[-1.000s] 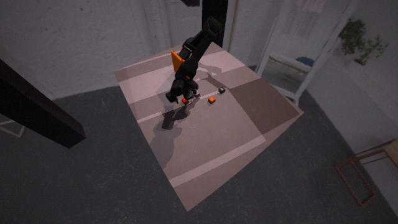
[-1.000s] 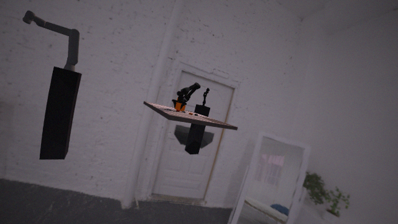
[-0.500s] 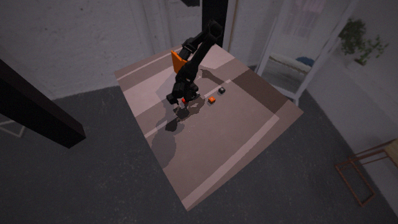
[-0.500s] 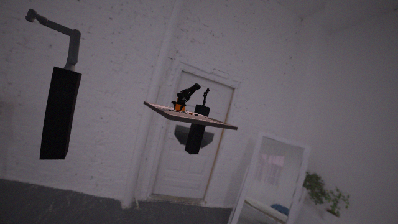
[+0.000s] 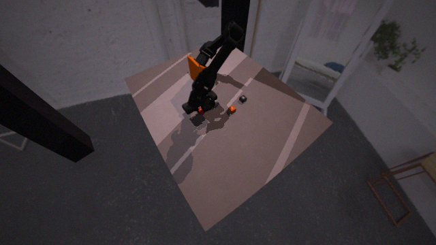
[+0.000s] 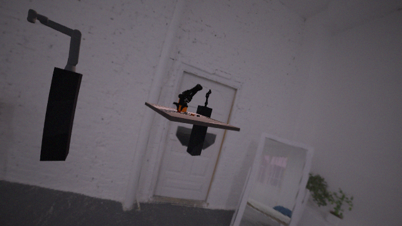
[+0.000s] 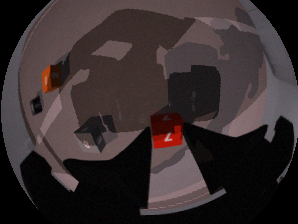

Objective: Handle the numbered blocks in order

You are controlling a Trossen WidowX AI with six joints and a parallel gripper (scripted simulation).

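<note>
The red block is right at my gripper tip. From my gripper tip the other things lie so: orange block (10 cm ahead, 15 cm to the left).
</note>
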